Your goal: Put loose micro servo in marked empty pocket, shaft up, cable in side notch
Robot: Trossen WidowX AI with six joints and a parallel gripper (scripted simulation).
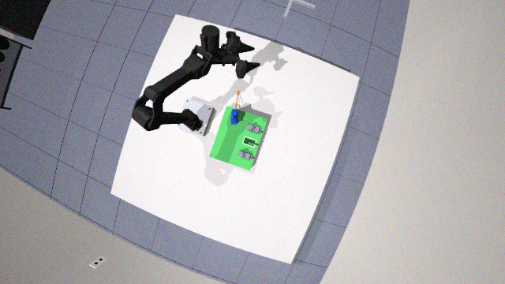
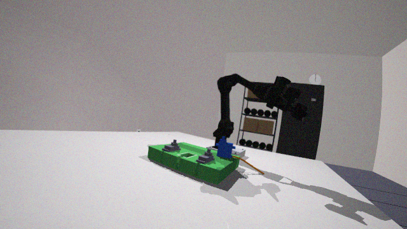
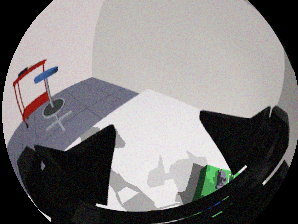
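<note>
My gripper tip is 35 cm to the left of the green deck, 24 cm above it and 3 cm short of it.
</note>
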